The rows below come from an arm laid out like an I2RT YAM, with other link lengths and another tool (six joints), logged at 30 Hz.
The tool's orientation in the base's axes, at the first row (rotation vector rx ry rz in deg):
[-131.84, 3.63, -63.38]
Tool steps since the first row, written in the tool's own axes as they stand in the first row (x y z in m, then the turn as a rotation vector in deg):
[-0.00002, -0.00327, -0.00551, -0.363, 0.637, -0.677]
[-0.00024, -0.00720, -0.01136, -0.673, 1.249, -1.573]
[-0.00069, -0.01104, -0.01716, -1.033, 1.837, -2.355]
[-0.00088, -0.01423, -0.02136, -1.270, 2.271, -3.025]
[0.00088, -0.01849, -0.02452, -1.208, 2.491, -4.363]
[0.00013, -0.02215, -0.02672, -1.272, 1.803, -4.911]
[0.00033, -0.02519, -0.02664, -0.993, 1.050, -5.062]
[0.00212, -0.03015, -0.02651, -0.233, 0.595, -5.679]
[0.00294, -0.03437, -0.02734, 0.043, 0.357, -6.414]
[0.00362, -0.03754, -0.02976, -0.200, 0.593, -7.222]
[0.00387, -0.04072, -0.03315, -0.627, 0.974, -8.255]
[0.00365, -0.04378, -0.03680, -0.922, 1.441, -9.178]
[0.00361, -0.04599, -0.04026, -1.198, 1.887, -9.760]
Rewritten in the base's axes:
[-0.00468, 0.00008, 0.00438, -0.604, -0.752, -0.255]
[-0.00987, 0.00060, 0.00912, -1.338, -1.604, -0.352]
[-0.01516, 0.00114, 0.01363, -2.027, -2.366, -0.528]
[-0.01898, 0.00182, 0.01721, -2.584, -2.982, -0.592]
[-0.02098, 0.00335, 0.02220, -3.475, -3.824, -0.009]
[-0.02380, 0.00555, 0.02464, -4.053, -3.497, 0.571]
[-0.02422, 0.00806, 0.02632, -4.130, -3.023, 1.231]
[-0.02394, 0.01174, 0.03009, -4.173, -3.154, 2.302]
[-0.02484, 0.01462, 0.03326, -4.575, -3.387, 2.978]
[-0.02679, 0.01590, 0.03657, -5.276, -3.902, 3.080]
[-0.02973, 0.01685, 0.04005, -6.233, -4.594, 3.087]
[-0.03315, 0.01770, 0.04327, -7.006, -5.343, 3.089]
[-0.03614, 0.01789, 0.04608, -7.522, -5.915, 2.948]

